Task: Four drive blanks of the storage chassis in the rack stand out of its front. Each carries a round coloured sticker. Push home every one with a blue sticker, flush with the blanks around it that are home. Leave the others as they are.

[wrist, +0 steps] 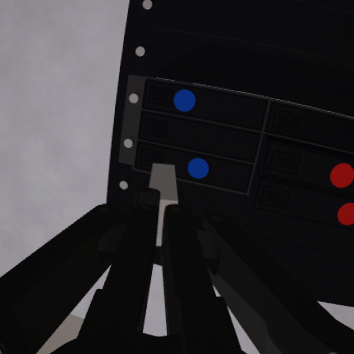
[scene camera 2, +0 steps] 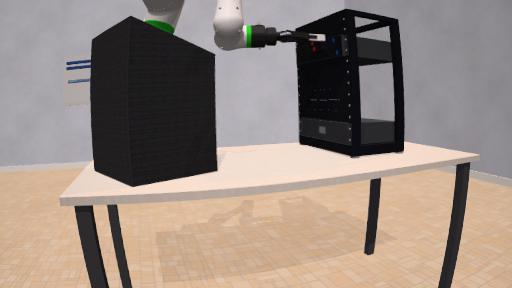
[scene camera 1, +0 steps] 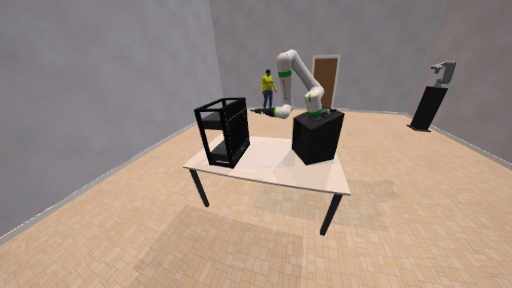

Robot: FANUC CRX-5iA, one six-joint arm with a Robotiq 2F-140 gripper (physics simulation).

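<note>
The black rack (scene camera 1: 203, 136) (scene camera 2: 354, 100) holds the storage chassis (wrist: 131, 120) near its top. In the wrist view, the upper left blank (wrist: 225, 112) and the lower left blank (wrist: 227, 176) carry blue stickers and look level with the plain blank (wrist: 200, 131) between them. To the right, two blanks (wrist: 315, 167) (wrist: 310, 204), one above the other, carry red stickers and stand out, with dark side edges showing. My gripper (scene camera 1: 251, 110) (scene camera 2: 320, 37) (wrist: 161, 181) is shut and empty. Its pale tips are in front of the lower left blank, left of its sticker; whether they touch is unclear.
The rack stands on the table (scene camera 1: 270, 172) (scene camera 2: 250, 175). The black pedestal (scene camera 1: 317, 137) (scene camera 2: 165, 110) under the arm stands at the table's other end. Below the chassis are dark panels and a grey unit (scene camera 2: 322, 130). A person in yellow (scene camera 1: 268, 85) is in the background.
</note>
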